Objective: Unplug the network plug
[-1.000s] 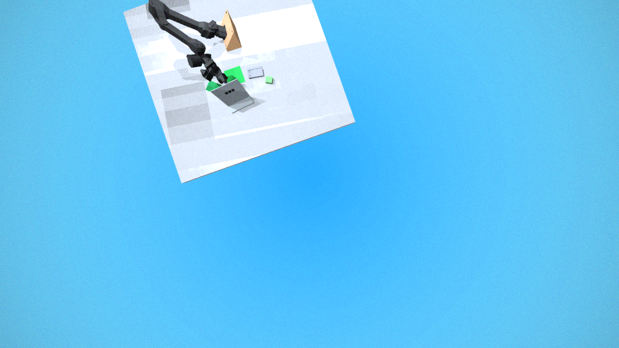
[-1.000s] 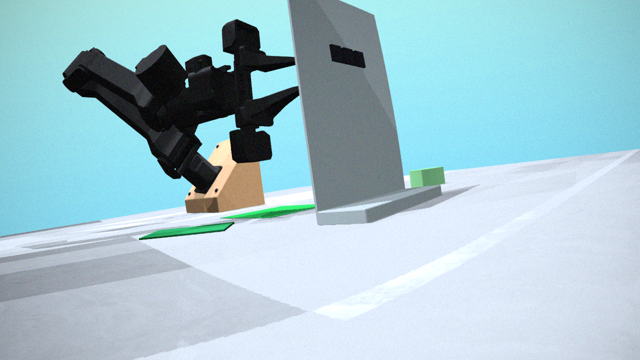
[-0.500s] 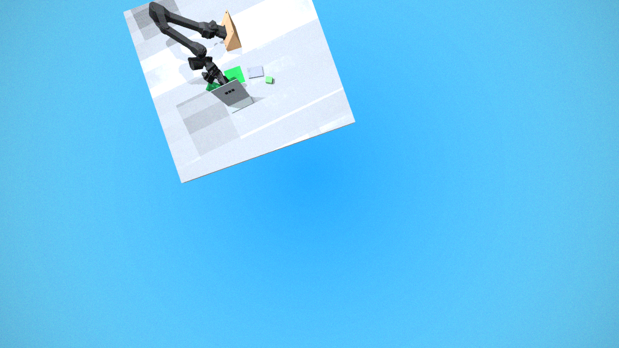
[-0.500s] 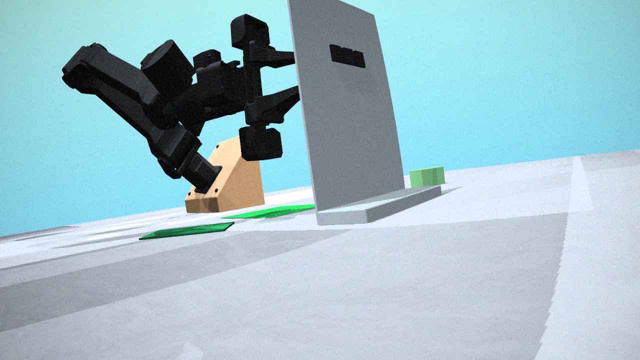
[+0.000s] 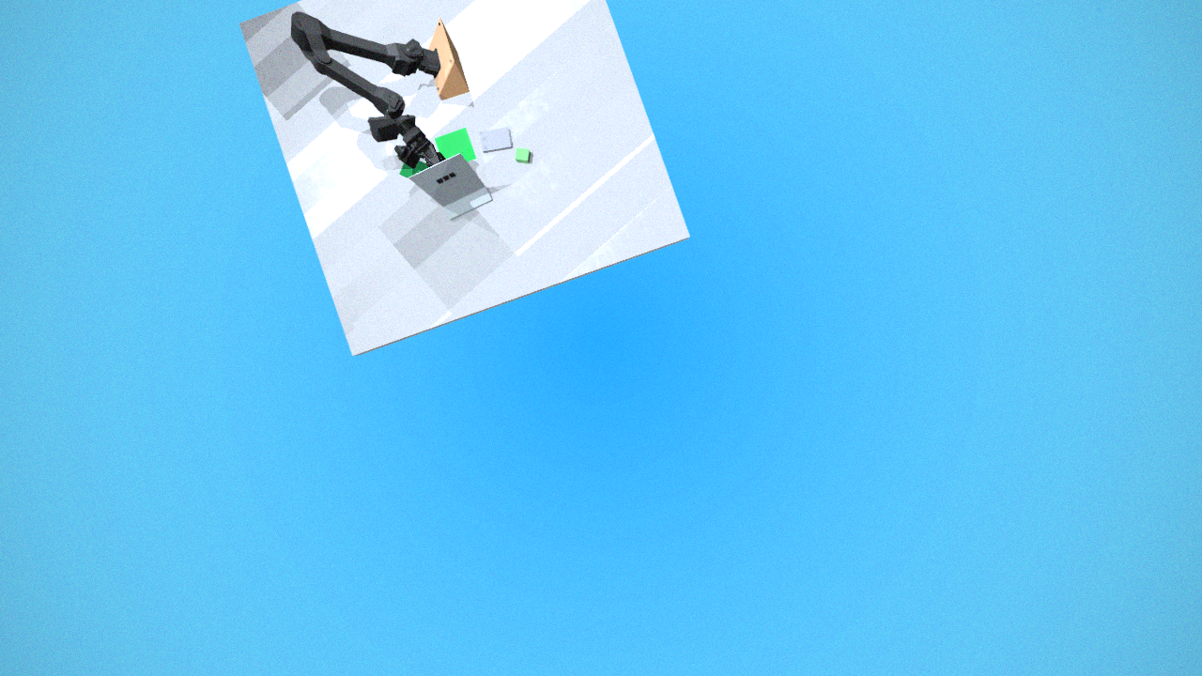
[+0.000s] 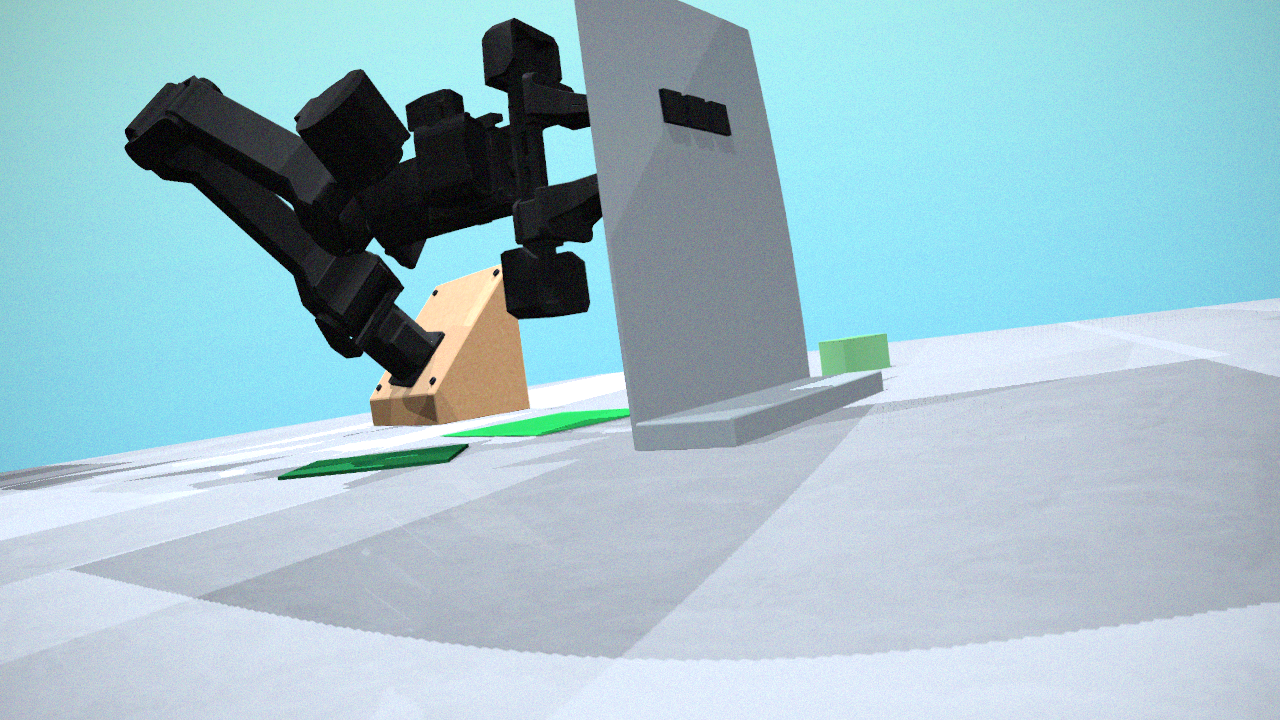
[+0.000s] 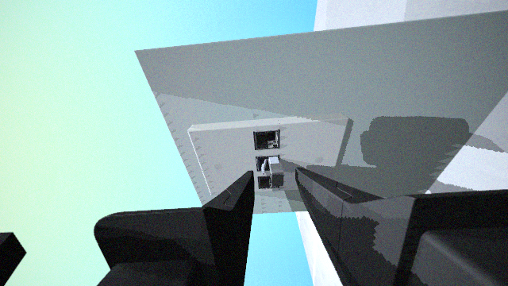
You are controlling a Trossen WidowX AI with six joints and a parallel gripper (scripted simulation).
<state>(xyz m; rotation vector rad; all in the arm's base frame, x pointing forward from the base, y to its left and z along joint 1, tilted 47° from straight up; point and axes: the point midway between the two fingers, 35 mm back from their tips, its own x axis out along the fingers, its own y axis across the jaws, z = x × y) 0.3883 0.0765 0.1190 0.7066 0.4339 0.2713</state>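
Now: the network plug 10 mm ahead of my gripper tip. From my gripper tip the other things lie so: bright green marked square 160 mm behind, 160 mm below; then dark green flat patch 110 mm behind, 150 mm to the right, 160 mm below; then upright grey panel 30 mm ahead, 50 mm below.
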